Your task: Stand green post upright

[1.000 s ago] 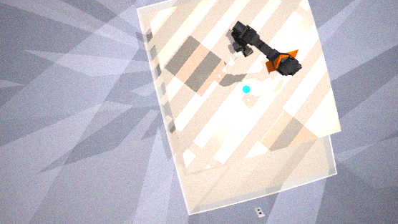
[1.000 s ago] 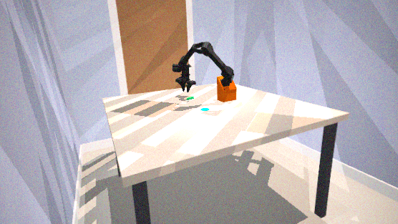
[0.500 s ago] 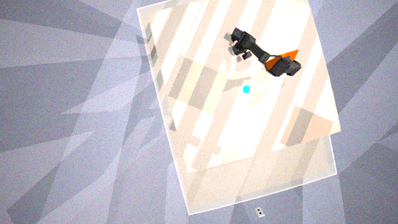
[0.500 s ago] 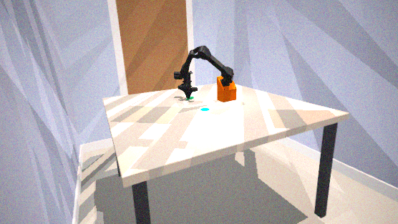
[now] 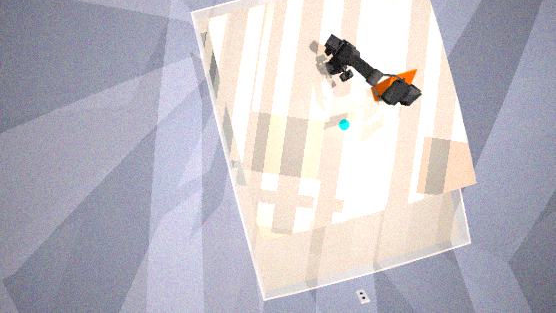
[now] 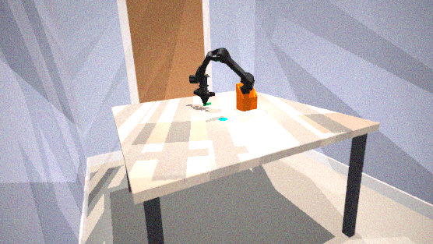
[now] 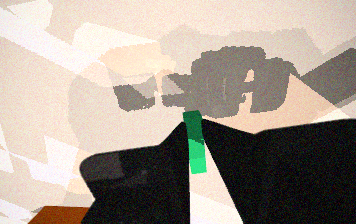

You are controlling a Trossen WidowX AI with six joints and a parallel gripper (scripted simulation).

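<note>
Now: the cyan circle 20 mm ahead of my gripper tip, 300 mm to the left of it and 30 mm below it. Also, from my gripper tip: green post (20 mm behind, 10 mm to the right).
</note>
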